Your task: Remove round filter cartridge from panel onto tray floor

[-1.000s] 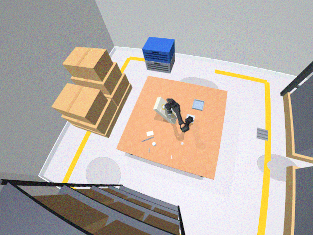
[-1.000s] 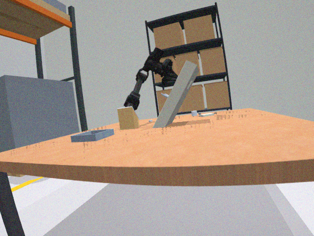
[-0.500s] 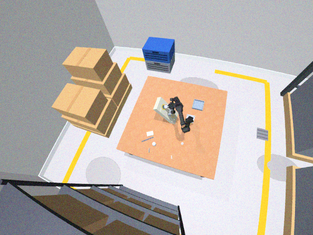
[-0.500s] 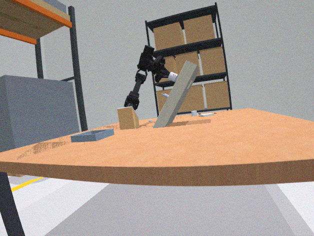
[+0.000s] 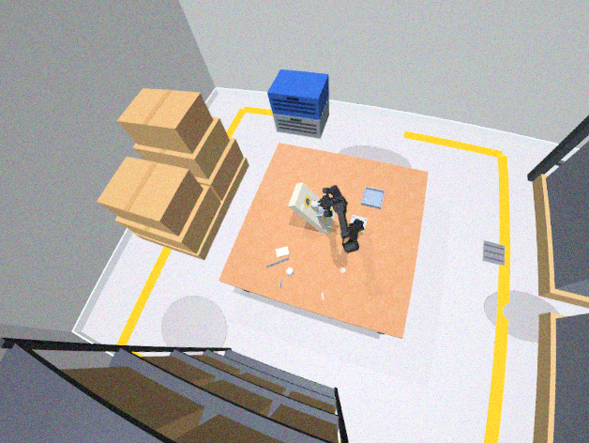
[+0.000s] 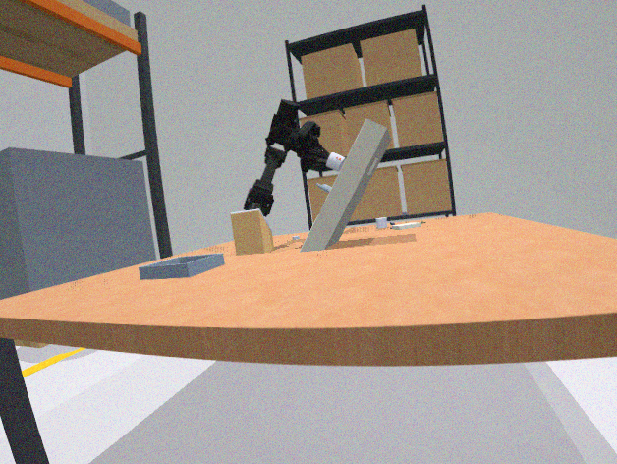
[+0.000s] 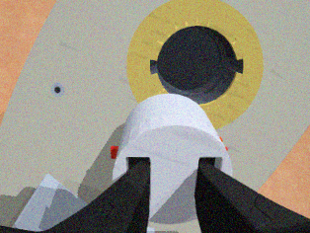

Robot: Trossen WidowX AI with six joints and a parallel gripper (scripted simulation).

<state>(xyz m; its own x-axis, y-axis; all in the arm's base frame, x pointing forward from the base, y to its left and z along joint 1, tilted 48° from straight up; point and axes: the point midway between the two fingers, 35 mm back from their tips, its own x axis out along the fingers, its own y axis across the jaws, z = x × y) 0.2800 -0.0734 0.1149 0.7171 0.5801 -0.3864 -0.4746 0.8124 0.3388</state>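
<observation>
My gripper tip is now 10 mm short of the round filter cartridge and 10 mm above it. Also, from my gripper tip: white card 130 mm ahead, 340 mm to the left, 240 mm below; then shallow grey-blue tray 310 mm behind, 330 mm to the right, 240 mm below; then service panel 30 mm ahead, 10 mm to the left, 80 mm below.
</observation>
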